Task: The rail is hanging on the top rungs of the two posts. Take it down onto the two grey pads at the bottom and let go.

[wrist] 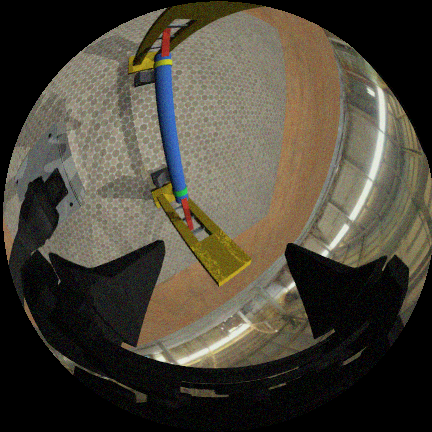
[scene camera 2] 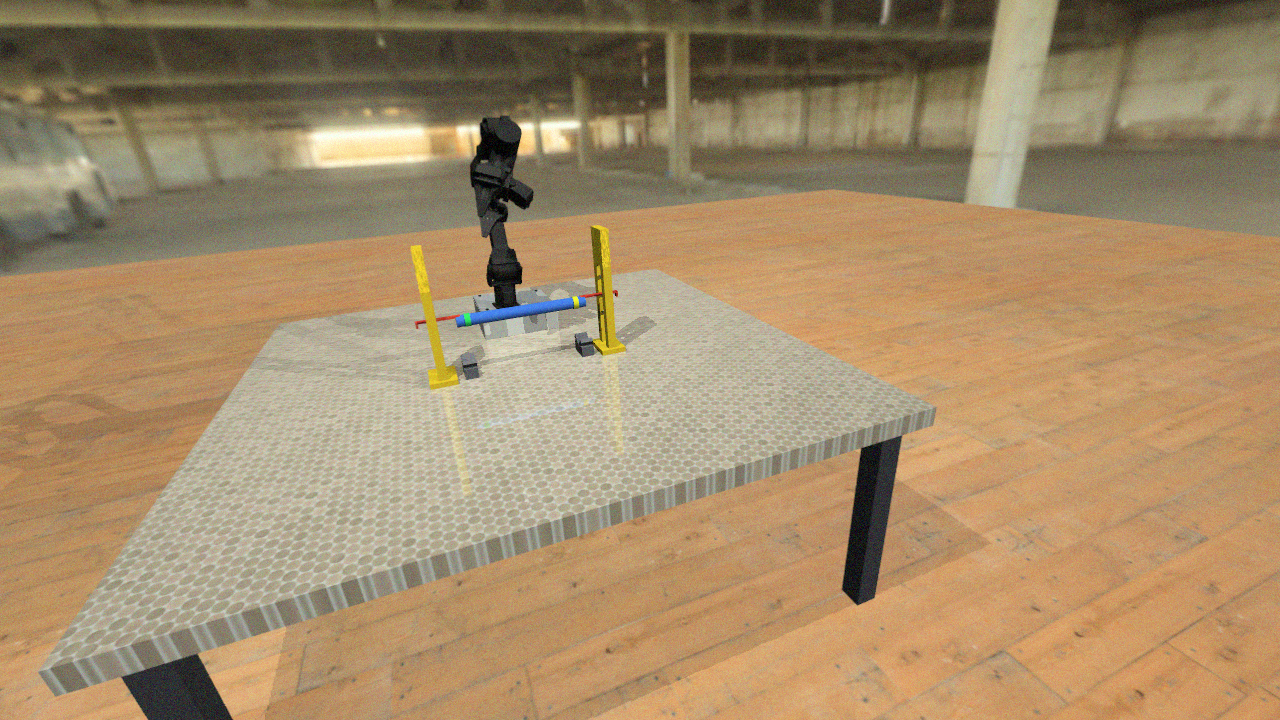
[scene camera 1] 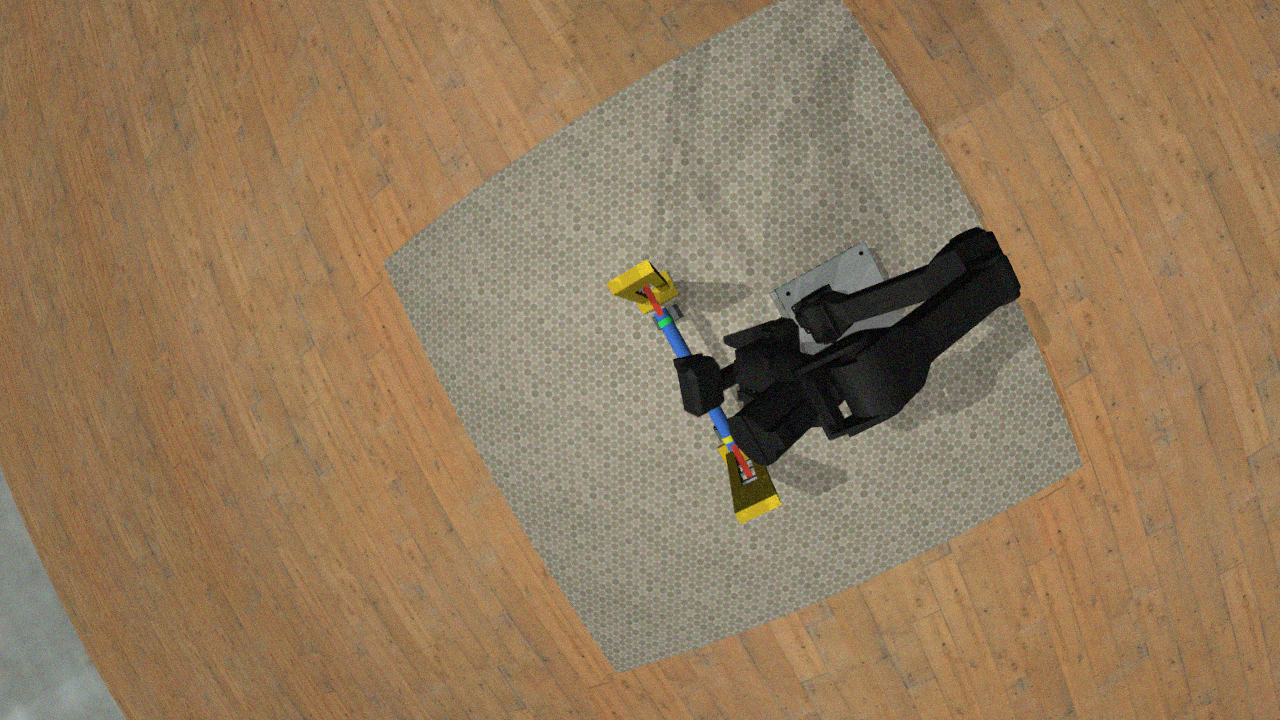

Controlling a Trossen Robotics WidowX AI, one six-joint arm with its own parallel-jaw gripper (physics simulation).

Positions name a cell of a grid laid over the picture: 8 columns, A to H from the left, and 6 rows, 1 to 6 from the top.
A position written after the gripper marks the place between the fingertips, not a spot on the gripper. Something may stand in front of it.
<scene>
The gripper (scene camera 1: E3) is open, holding nothing. Also in view: a dark grey pad (scene camera 2: D3), a yellow post (scene camera 2: C4) and a yellow post (scene camera 2: D3).
The gripper shows as well in the wrist view (wrist: E4) and in scene camera 2 (scene camera 2: D2).
</scene>
